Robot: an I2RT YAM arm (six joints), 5 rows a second.
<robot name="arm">
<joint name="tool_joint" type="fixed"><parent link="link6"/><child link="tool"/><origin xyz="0 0 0" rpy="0 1.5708 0"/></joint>
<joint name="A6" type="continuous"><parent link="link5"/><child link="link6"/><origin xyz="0.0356 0 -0.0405"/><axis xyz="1 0 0"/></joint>
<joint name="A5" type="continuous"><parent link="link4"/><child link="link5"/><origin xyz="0.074 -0.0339 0.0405"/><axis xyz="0 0 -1"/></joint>
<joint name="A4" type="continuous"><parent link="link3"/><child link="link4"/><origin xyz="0.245 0.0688 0.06"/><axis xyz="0 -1 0"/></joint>
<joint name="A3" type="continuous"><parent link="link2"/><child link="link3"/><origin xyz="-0.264 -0.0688 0"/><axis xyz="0 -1 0"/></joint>
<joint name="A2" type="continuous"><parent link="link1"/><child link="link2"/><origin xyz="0.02 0.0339 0.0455"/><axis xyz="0 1 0"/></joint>
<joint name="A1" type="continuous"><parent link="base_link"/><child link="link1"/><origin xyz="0 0 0.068"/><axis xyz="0 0 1"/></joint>
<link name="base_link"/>
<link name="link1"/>
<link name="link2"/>
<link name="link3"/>
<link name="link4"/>
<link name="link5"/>
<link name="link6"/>
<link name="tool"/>
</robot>
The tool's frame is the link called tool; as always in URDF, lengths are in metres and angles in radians. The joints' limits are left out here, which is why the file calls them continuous.
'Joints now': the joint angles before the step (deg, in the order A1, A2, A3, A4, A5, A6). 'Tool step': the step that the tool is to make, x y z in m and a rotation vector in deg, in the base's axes. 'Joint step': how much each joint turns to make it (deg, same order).
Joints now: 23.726, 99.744, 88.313, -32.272, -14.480, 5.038
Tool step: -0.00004, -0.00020, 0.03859, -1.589, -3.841, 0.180
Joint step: 0.152, 0.153, 8.307, -5.815, 2.010, -2.295
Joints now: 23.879, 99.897, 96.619, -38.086, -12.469, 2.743
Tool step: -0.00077, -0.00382, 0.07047, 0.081, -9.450, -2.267
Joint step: -0.110, 1.443, 15.606, -5.791, 3.977, -1.705
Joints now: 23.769, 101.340, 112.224, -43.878, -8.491, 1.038
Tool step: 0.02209, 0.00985, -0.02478, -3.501, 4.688, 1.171
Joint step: 0.000, 6.076, 3.933, -3.824, -0.175, -1.770
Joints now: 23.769, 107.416, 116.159, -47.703, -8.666, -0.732
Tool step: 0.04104, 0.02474, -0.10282, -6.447, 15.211, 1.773
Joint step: 0.678, 13.025, -0.505, -3.081, -0.984, -0.590
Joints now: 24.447, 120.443, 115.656, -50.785, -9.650, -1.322
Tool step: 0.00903, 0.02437, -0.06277, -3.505, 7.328, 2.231
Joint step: 2.186, 7.670, -0.331, -0.129, -0.022, -0.044
